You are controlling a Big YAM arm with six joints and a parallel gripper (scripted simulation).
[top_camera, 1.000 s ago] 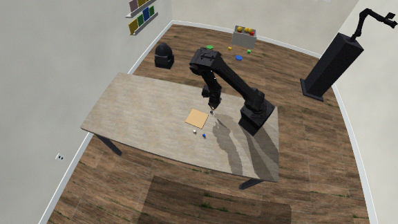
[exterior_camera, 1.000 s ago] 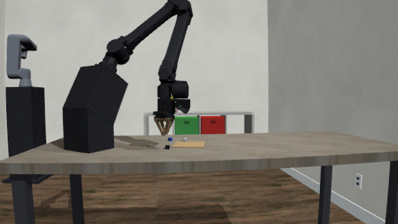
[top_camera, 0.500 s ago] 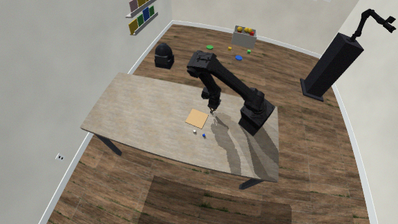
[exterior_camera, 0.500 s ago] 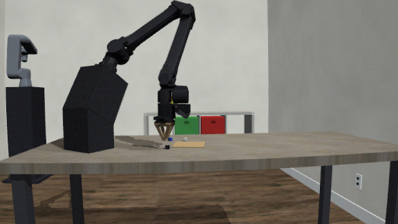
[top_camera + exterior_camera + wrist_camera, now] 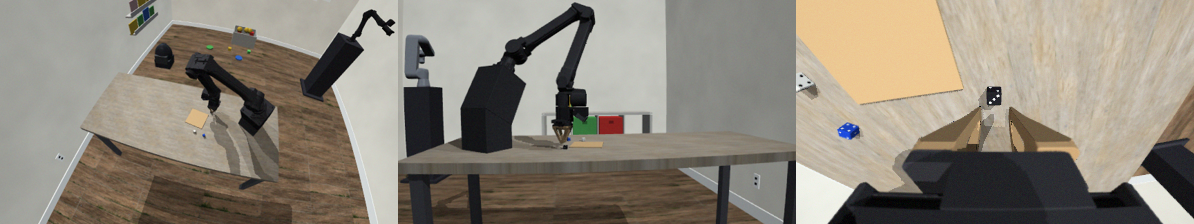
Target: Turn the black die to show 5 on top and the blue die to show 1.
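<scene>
My gripper is now 30 mm above the black die and 10 mm short of it. The rest, counted from my hand: blue die: 220 mm to the left, 30 mm below, 10 mm ahead; then white die: 210 mm to the left, 90 mm ahead, 30 mm below; then tan mat: 100 mm ahead, 90 mm to the left, 30 mm below.
</scene>
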